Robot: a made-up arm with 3 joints.
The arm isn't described. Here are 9 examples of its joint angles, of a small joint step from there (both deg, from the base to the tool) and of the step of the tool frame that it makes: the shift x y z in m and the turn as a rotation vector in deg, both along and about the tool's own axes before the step.
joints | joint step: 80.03 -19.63 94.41 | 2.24 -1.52 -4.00
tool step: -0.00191 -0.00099 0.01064 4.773 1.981 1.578
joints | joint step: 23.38 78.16 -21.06 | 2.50 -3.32 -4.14
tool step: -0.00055 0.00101 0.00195 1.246 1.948 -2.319
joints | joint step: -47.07 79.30 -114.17 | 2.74 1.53 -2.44
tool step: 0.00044 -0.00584 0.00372 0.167 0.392 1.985
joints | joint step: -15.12 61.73 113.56 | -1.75 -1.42 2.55
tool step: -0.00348 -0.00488 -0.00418 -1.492 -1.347 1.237
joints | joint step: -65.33 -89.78 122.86 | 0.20 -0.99 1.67
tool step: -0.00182 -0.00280 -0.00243 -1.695 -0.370 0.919
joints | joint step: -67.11 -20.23 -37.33 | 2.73 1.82 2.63
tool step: 0.00780 0.00379 -0.00616 -1.226 -2.652 -0.733
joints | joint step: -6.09 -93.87 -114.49 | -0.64 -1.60 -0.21
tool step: 0.00068 0.00095 -0.00057 -0.753 -0.861 -1.092
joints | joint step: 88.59 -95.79 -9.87 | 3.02 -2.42 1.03
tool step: -0.00590 0.00626 0.00967 1.454 3.145 -0.308
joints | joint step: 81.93 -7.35 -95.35 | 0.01 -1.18 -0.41
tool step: 0.00033 0.00184 -0.00006 0.163 -0.315 -1.116
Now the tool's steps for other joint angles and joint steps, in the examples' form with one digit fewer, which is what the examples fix.
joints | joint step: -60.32 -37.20 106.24 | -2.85 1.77 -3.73
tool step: 0.0038 0.0085 -0.0034 2.12 -1.95 -2.47
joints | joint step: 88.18 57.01 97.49 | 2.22 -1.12 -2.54
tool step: -0.0006 0.0018 0.0024 0.71 1.46 0.81
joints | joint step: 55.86 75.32 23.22 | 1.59 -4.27 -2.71
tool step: -0.0059 -0.0007 0.0042 0.59 4.01 0.23
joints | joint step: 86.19 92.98 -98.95 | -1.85 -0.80 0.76
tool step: 0.0003 0.0047 -0.0009 0.90 -0.22 -1.04
